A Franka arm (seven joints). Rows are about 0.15 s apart.
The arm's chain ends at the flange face. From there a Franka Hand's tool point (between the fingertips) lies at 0.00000 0.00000 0.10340 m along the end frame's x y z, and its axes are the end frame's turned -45 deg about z.
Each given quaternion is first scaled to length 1.
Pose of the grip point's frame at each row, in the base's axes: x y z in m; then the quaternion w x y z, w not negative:
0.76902, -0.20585, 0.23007, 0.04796, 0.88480, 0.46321, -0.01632
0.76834, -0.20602, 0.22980, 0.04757, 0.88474, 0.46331, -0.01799
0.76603, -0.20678, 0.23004, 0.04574, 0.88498, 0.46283, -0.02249
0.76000, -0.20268, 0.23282, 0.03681, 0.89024, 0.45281, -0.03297
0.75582, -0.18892, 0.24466, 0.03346, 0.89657, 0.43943, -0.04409
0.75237, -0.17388, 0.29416, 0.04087, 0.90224, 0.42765, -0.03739
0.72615, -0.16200, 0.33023, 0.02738, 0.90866, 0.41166, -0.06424
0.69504, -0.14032, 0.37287, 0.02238, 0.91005, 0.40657, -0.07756
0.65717, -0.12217, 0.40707, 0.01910, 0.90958, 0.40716, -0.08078
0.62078, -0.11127, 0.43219, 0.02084, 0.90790, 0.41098, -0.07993
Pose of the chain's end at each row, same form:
0.76741, -0.19551, 0.33294, 0.05055, 0.99471, 0.08935, 0.00328
0.76707, -0.19559, 0.33267, 0.05083, 0.99469, 0.08947, 0.00158
0.76577, -0.19626, 0.33290, 0.05086, 0.99473, 0.08893, -0.00327
0.76262, -0.19282, 0.33571, 0.04662, 0.99575, 0.07766, -0.01637
0.76095, -0.17871, 0.34743, 0.04779, 0.99649, 0.06288, -0.02793
0.75573, -0.16295, 0.39693, 0.05207, 0.99722, 0.04983, -0.01890
0.73589, -0.15139, 0.43262, 0.04988, 0.99703, 0.03260, -0.04887
0.70775, -0.12959, 0.47492, 0.05036, 0.99636, 0.02736, -0.06309
0.67076, -0.11178, 0.50905, 0.04856, 0.99615, 0.02809, -0.06732
0.63402, -0.10056, 0.53418, 0.04984, 0.99606, 0.03226, -0.06587

